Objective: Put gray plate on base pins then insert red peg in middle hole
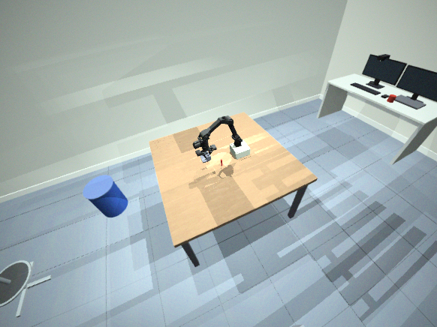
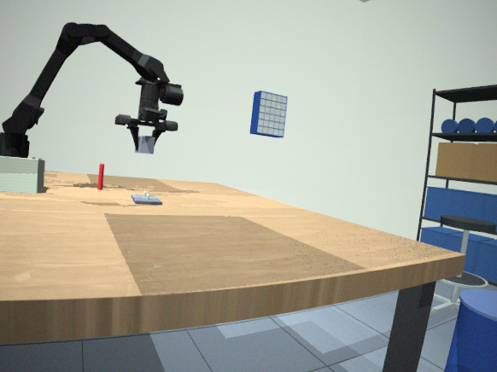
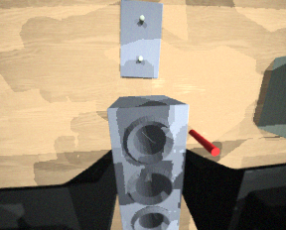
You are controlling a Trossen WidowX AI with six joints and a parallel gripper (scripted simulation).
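The base lies 13 cm to the right of my gripper tip and 12 cm below it. Also, from my gripper tip: gray plate (3 cm above); then red peg (12 cm behind, 5 cm to the left, 9 cm below).
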